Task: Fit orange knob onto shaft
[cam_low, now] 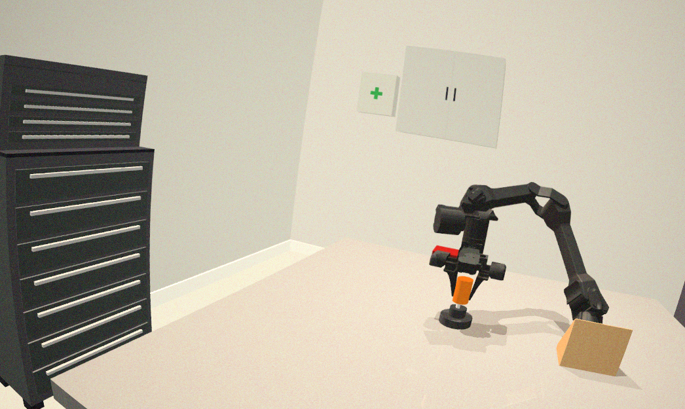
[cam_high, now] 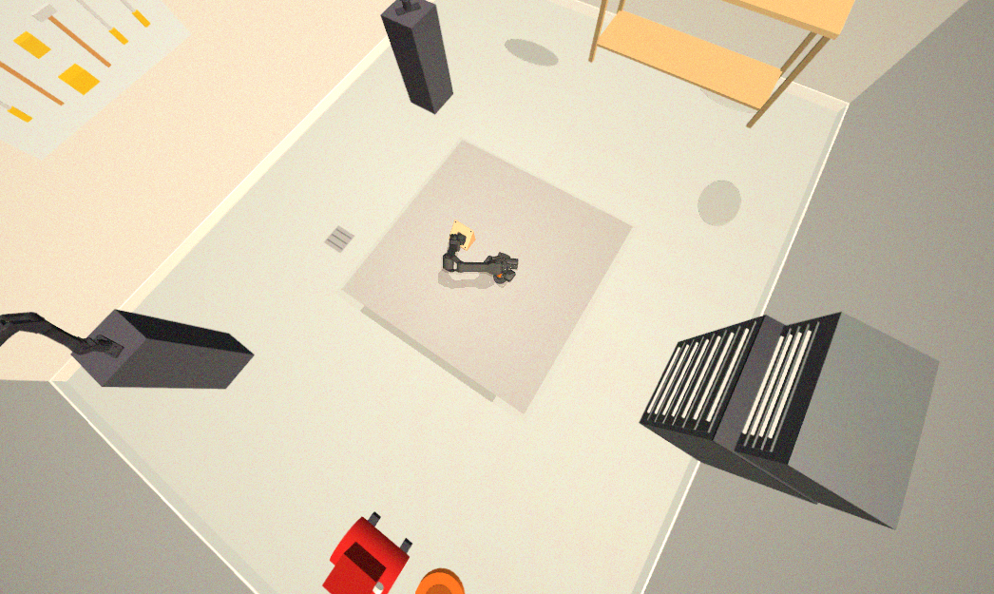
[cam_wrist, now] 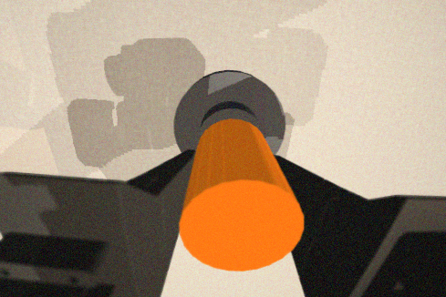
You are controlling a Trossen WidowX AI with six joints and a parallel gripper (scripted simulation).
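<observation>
My gripper tip is now 40 mm above the dark round pedestal. The rest, counted from my gripper tip: orange knob (30 mm above).
</observation>
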